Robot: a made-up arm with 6 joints.
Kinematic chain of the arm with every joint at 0, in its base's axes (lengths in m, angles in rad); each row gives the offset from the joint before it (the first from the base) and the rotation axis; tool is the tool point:
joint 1: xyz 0 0 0.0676 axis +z
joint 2: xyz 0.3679 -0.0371 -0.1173 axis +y
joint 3: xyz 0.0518 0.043 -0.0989 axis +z
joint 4: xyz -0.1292 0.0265 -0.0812 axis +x
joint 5: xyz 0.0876 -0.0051 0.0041 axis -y
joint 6: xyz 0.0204 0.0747 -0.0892 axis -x
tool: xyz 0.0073 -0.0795 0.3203
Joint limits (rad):
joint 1: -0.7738..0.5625
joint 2: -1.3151..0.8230
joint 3: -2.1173..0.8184
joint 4: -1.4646..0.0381
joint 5: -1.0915..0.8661
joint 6: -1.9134..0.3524
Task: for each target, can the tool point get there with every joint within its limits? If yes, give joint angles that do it. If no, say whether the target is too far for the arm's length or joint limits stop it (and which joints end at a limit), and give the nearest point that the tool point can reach.
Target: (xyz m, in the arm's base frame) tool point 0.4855 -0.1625 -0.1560
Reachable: yes | joints 0.2469 0.3587 0.5927 -1.0042 -0.5291 -1.6819
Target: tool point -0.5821 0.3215 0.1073
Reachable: no: joint limits stop it (at a limit: joint 1, joint 2, joint 5, joint 6) | nearest point -0.0985 0.2153 -0.0885 | short by 0.532 m
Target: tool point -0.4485 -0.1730 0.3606
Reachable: no: joint limits stop it (at a limit: joint 1, joint 2, joint 5, joint 6) | nearest point -0.0649 -0.1808 0.0233 | short by 0.511 m
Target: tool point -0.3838 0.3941 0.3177
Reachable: no: joint limits stop it (at a limit: joint 1, joint 2, joint 5, joint 6) | nearest point -0.0270 0.2524 0.0114 | short by 0.491 m
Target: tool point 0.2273 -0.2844 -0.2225
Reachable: yes | joints -0.5116 -0.6550 -0.8980 -0.4303 0.2117 -1.2467
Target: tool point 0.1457 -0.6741 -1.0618
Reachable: no: too far | nearest point 0.2183 -0.4387 -0.5124 | short by 0.602 m
